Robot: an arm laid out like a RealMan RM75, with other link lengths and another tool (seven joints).
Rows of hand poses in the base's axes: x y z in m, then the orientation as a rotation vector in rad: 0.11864 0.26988 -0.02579 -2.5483 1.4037 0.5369; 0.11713 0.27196 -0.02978 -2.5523 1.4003 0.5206; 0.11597 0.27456 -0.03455 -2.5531 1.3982 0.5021; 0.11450 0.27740 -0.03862 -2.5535 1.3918 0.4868; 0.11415 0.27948 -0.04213 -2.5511 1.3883 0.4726; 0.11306 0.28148 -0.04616 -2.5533 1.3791 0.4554; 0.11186 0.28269 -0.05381 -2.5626 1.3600 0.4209; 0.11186 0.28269 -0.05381 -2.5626 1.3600 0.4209; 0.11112 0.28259 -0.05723 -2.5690 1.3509 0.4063; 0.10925 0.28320 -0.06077 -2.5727 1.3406 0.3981; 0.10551 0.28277 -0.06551 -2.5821 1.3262 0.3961; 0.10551 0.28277 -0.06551 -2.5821 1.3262 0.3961
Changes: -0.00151 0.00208 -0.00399 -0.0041 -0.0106 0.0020; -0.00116 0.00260 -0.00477 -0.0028 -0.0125 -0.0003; -0.00147 0.00284 -0.00407 0.0001 -0.0117 0.0020; -0.00035 0.00208 -0.00351 0.0009 -0.0109 -0.0006; -0.00109 0.00200 -0.00403 -0.0005 -0.0132 0.0041; -0.00120 0.00121 -0.00765 -0.0048 -0.0251 0.0109; 0.00000 0.00000 0.00000 0.0000 0.0000 0.0000; -0.00074 -0.00010 -0.00342 -0.0036 -0.0102 0.0062; -0.00187 0.00061 -0.00354 0.0003 -0.0071 0.0063; -0.00374 -0.00043 -0.00474 -0.0012 -0.0025 0.0115; 0.00000 0.00000 0.00000 0.0000 0.0000 0.0000
